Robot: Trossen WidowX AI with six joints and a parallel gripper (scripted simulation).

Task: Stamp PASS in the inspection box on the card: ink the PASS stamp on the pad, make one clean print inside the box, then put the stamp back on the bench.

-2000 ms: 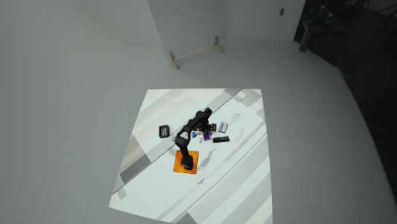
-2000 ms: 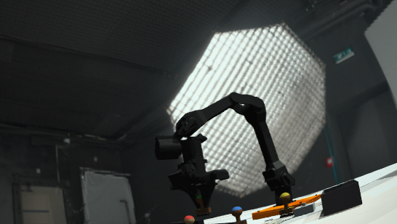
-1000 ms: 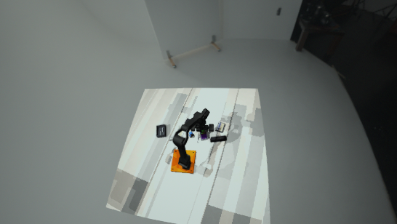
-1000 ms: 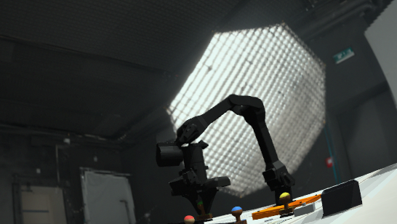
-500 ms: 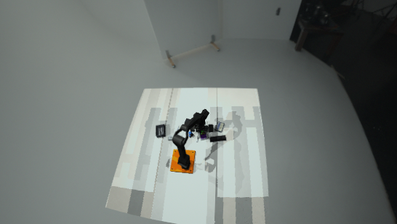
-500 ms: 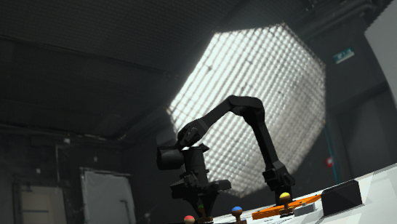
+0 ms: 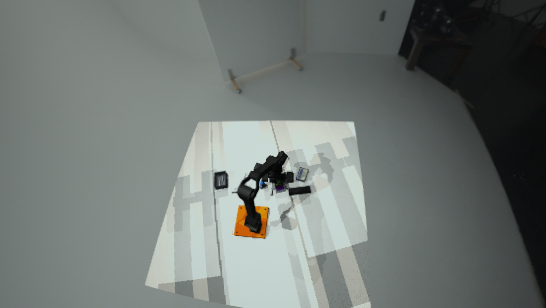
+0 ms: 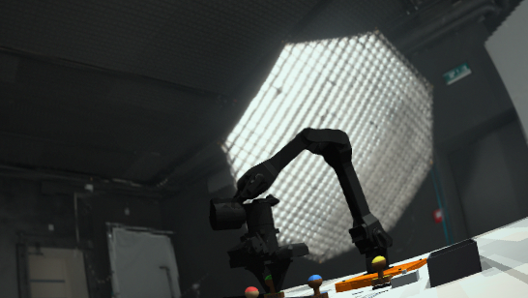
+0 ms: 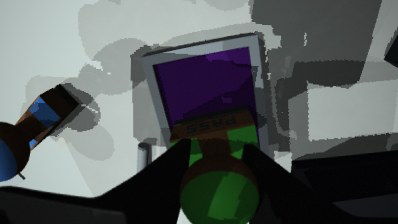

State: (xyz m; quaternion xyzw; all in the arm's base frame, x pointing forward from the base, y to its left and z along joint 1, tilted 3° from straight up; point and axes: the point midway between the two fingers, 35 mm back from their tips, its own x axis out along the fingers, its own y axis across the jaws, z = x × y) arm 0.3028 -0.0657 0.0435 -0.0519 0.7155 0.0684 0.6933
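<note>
My gripper tip is now right at the green-knobbed stamp. Round my gripper tip: grey bolt: 60 mm behind, 40 mm to the left, 40 mm below; then red-knobbed stamp: 80 mm ahead, 50 mm to the left, 20 mm below; then purple ink pad: 40 mm below.
</note>
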